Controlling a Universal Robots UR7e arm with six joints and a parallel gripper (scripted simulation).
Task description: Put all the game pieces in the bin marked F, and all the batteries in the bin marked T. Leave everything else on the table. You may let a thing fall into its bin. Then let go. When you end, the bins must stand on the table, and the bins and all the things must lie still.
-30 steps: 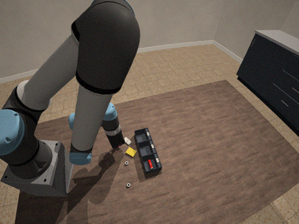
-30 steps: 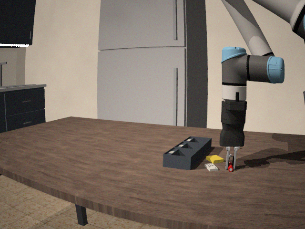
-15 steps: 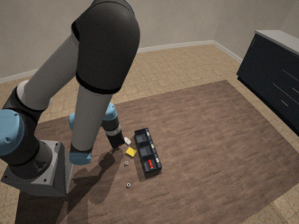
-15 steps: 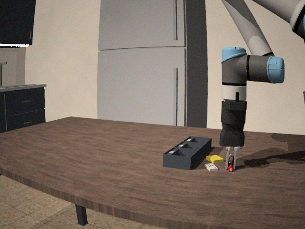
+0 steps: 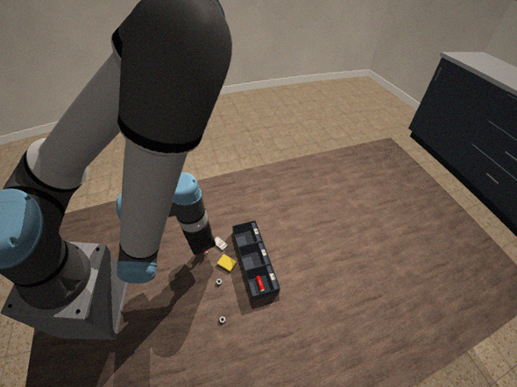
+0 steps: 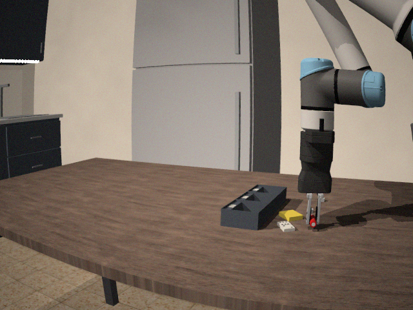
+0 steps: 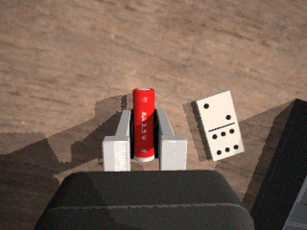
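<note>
My gripper is now 180 mm to the left of the battery, 140 mm short of it and 20 mm above it. Round my hand: white domino 60 mm ahead, 30 mm below, 10 mm to the left; dark three-compartment bin 150 mm ahead, 90 mm to the right, 10 mm below; yellow block 70 mm to the right, 60 mm ahead, 30 mm below.
</note>
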